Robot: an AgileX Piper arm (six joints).
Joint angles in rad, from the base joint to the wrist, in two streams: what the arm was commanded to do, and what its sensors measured. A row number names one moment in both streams.
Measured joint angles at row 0:
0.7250, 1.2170, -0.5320, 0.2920, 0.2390, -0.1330
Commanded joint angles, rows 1 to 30:
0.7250, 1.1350, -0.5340, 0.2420, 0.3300, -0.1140
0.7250, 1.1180, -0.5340, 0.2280, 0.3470, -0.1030
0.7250, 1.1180, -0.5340, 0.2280, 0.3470, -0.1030
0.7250, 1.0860, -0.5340, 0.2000, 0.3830, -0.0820
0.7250, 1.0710, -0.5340, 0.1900, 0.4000, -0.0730
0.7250, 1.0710, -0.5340, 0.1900, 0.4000, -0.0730
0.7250, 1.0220, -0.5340, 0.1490, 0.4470, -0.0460
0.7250, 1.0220, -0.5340, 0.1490, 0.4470, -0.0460
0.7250, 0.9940, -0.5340, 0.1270, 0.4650, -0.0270
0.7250, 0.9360, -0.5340, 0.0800, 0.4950, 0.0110
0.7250, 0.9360, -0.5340, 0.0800, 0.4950, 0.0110
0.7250, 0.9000, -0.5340, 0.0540, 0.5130, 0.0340
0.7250, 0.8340, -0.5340, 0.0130, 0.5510, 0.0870
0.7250, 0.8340, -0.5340, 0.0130, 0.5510, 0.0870
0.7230, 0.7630, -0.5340, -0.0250, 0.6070, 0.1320
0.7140, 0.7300, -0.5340, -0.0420, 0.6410, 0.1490
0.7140, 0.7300, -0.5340, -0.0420, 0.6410, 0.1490
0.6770, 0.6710, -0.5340, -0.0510, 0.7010, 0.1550
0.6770, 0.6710, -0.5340, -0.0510, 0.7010, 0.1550
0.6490, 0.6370, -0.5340, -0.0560, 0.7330, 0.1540
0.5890, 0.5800, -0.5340, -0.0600, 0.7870, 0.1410
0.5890, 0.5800, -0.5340, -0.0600, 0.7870, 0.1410
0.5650, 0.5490, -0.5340, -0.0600, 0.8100, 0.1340
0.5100, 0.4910, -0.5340, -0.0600, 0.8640, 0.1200
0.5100, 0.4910, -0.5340, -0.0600, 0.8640, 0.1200
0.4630, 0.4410, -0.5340, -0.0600, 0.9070, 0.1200
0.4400, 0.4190, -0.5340, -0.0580, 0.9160, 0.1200
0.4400, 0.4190, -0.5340, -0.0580, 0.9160, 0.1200
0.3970, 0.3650, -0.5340, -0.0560, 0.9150, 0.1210
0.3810, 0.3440, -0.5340, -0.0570, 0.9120, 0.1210
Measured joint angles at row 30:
0.4340, 0.4020, -0.5320, -0.0530, 0.9010, 0.1280
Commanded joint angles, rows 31 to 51:
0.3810, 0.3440, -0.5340, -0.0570, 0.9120, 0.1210
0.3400, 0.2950, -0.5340, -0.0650, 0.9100, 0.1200
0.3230, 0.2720, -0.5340, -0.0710, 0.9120, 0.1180
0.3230, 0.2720, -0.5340, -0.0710, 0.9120, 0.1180
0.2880, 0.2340, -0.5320, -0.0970, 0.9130, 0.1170
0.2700, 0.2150, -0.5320, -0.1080, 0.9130, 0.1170
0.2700, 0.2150, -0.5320, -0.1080, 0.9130, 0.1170
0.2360, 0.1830, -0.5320, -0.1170, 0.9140, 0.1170
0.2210, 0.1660, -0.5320, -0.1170, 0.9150, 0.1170
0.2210, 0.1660, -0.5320, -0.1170, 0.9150, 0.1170
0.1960, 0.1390, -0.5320, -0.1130, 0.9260, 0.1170
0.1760, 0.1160, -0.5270, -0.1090, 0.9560, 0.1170
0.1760, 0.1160, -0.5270, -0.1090, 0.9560, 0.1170
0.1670, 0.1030, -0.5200, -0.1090, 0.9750, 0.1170
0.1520, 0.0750, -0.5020, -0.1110, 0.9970, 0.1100
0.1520, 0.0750, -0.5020, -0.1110, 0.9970, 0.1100
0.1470, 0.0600, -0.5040, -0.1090, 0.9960, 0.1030
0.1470, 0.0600, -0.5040, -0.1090, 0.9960, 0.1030
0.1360, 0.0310, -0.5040, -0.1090, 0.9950, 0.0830
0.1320, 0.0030, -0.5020, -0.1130, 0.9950, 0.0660
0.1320, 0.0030, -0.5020, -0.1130, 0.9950, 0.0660
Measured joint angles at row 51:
0.1430, 0.0440, -0.5060, -0.1050, 0.9940, 0.1000
